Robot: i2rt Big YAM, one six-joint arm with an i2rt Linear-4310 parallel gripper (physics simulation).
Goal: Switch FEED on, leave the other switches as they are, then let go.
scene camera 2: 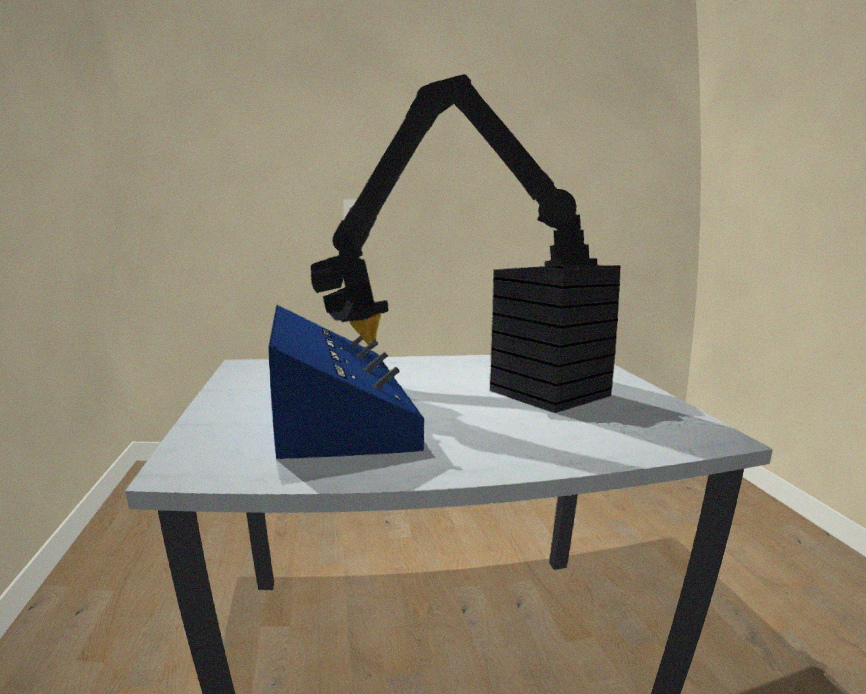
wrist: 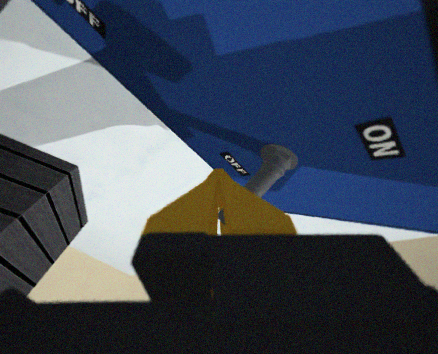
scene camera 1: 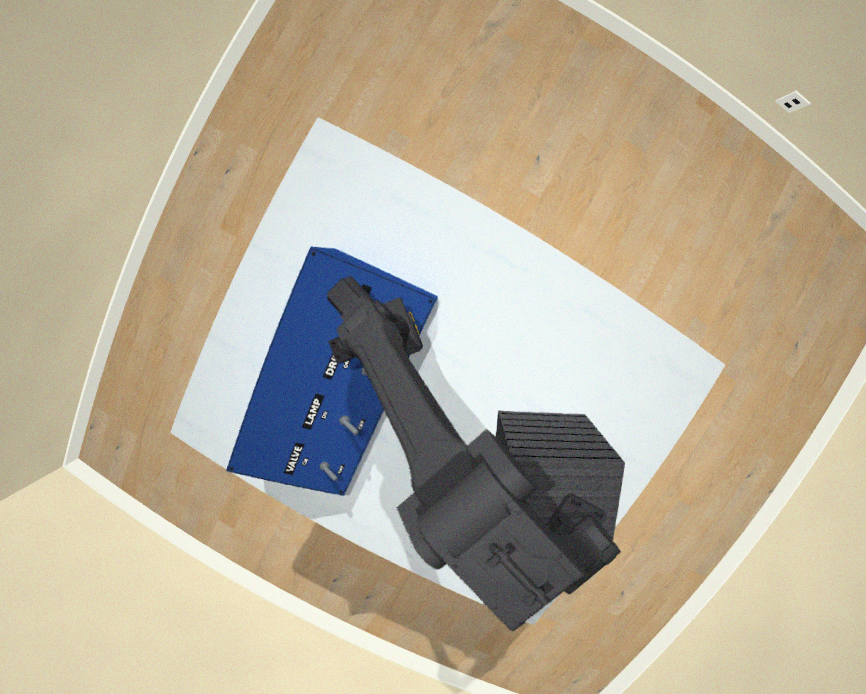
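Where they show: gripper, fingertip midpoint: (wrist: 218, 176) (scene camera 1: 409, 329); arm's base at its link origin: (scene camera 2: 570, 266) (scene camera 1: 569, 528).
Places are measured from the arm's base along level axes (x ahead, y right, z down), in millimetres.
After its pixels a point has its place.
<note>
The blue sloped switch panel (scene camera 1: 278, 375) @(x 601, y -59, z 123 mm) (scene camera 2: 346, 412) @(x 494, y -296, z 218 mm) (wrist: 320, 90) @(x 498, y 107, z 183 mm) stands on the table. My gripper (scene camera 2: 371, 342) @(x 425, y 134, z 203 mm) (wrist: 218, 176) @(x 425, y 134, z 203 mm) is shut and empty, with its yellow fingertips low over the panel's far end. A grey lever (wrist: 267, 172) @(x 463, y 134, z 186 mm) stands right beside the fingers, between an OFF label (wrist: 235, 164) @(x 433, y 140, z 218 mm) and an ON label (wrist: 380, 139) @(x 508, y 133, z 178 mm); its outer end is hidden behind them. It leans to the OFF side. The FEED name is hidden under the arm in scene camera 1. The LAMP lever (scene camera 1: 348, 425) @(x 435, y -98, z 179 mm) and VALVE lever (scene camera 1: 328, 471) @(x 425, y -217, z 179 mm) sit on their OFF sides. The DRIVE lever is mostly hidden.
The black ribbed pedestal (scene camera 1: 563, 437) @(x 58, y 113, z 135 mm) (scene camera 2: 555, 339) @(x 75, y -111, z 141 mm) (wrist: 37, 200) @(x 161, y 59, z 221 mm) carries the arm at the table's other side. The arm arches high above the white table (scene camera 1: 506, 289) @(x 288, y 300, z 294 mm) (scene camera 2: 506, 440) @(x 214, y -255, z 295 mm). Neighbouring levers stand close along the panel, on the near side of the fingers in scene camera 2.
</note>
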